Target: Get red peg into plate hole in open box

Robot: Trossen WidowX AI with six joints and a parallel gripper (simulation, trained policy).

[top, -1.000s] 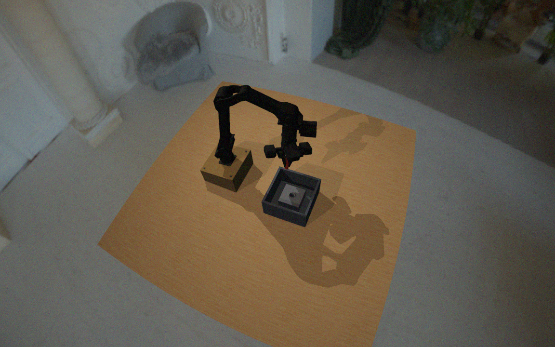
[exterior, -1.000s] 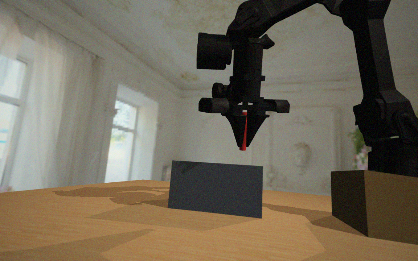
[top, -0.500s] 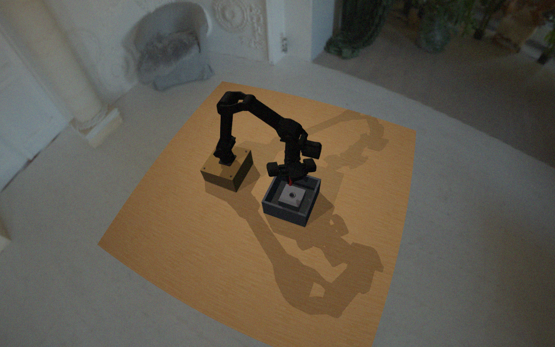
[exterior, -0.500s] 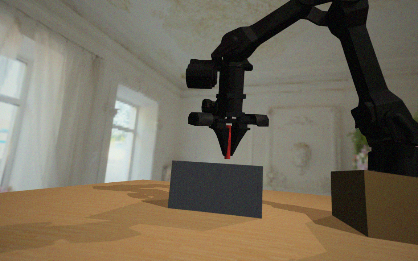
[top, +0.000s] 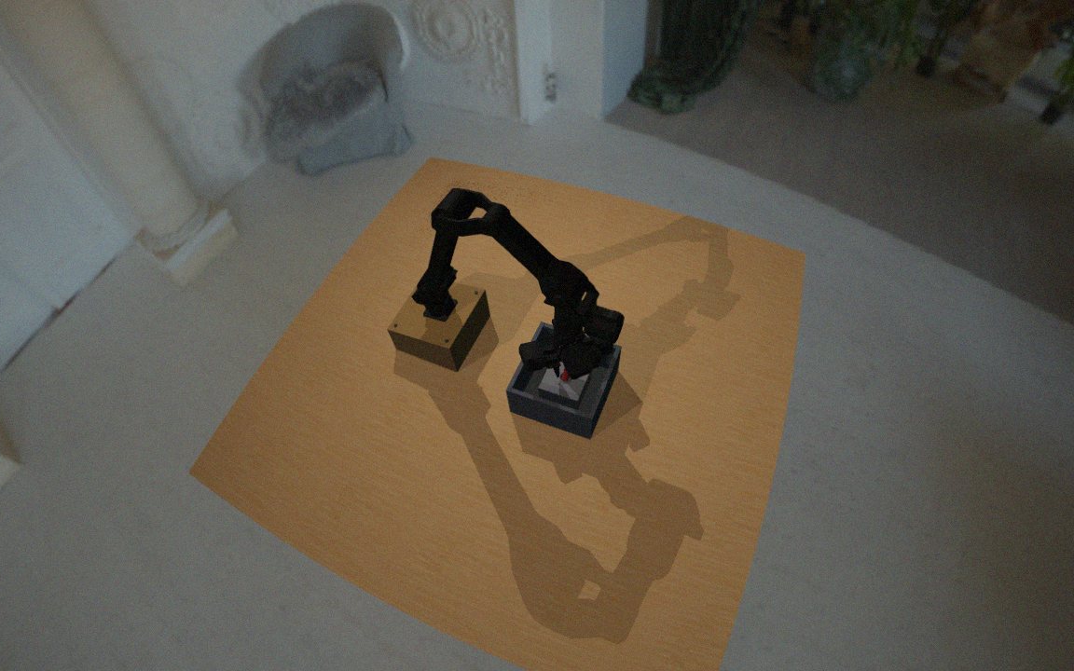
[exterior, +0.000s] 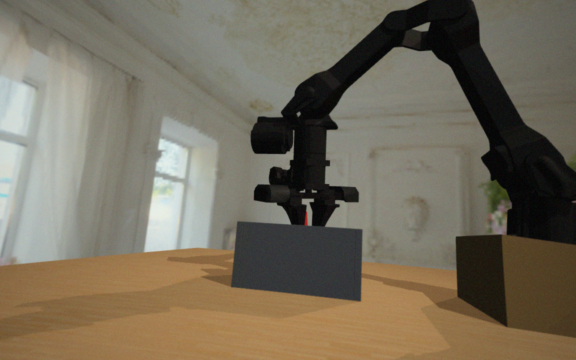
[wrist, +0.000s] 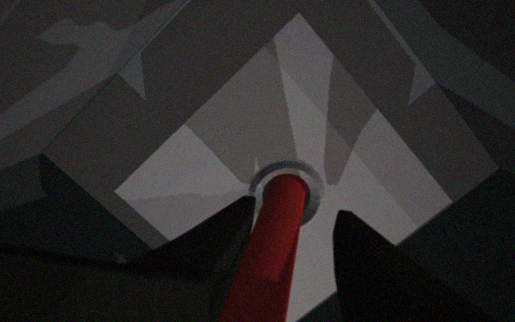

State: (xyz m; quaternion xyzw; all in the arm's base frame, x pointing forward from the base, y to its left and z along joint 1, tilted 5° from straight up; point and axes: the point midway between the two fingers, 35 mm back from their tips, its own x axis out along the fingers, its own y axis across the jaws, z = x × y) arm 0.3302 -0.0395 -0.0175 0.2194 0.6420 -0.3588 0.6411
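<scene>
My gripper tip is now 10 mm below the red peg. Also, from my gripper tip: light grey plate 20 mm below; dark box 40 mm below.
</scene>
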